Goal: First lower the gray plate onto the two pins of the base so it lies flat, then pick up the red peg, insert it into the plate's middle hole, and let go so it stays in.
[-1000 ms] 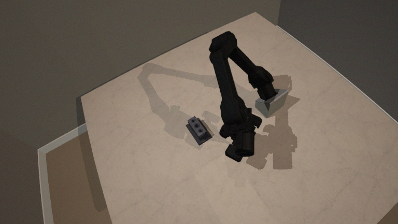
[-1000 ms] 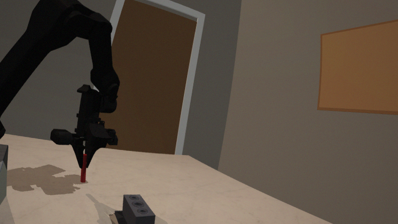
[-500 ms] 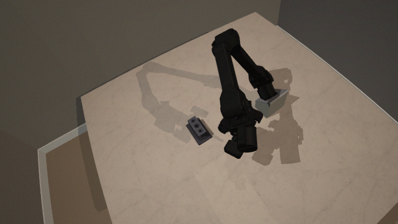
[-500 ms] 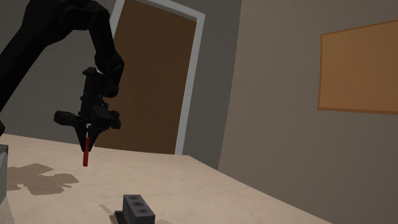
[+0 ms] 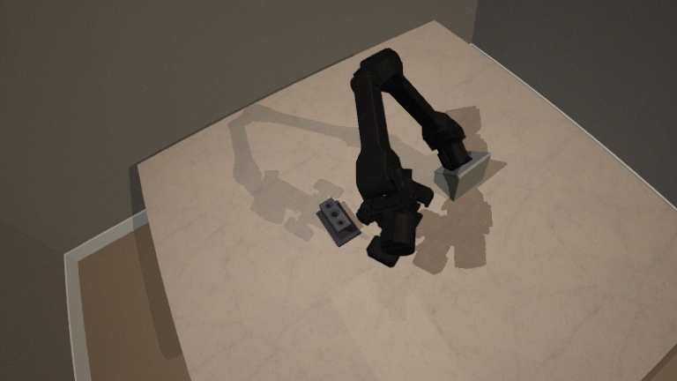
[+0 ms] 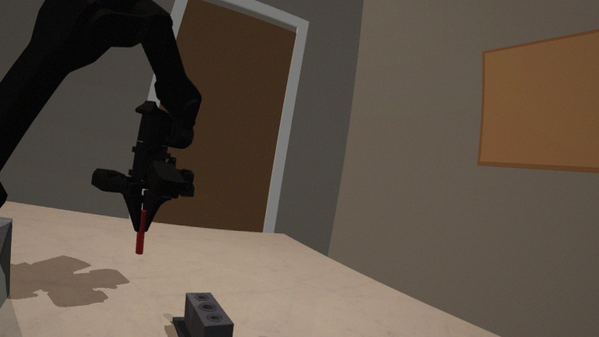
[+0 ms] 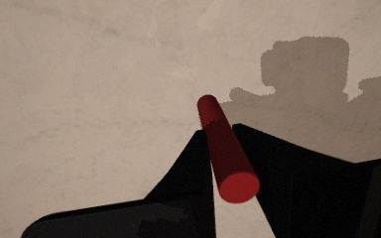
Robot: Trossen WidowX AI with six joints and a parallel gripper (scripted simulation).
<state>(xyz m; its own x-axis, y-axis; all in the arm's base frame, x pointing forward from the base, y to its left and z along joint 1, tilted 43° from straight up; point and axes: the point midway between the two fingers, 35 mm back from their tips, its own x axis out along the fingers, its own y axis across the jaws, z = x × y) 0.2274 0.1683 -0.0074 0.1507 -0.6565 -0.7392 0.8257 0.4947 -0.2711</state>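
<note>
Now: the gray plate 110 mm ahead of my gripper tip, 160 mm to the right of it and 70 mm below it. Round my gripper tip: red peg (right at my gripper tip); dark base (100 mm ahead, 160 mm to the right, 110 mm below).
</note>
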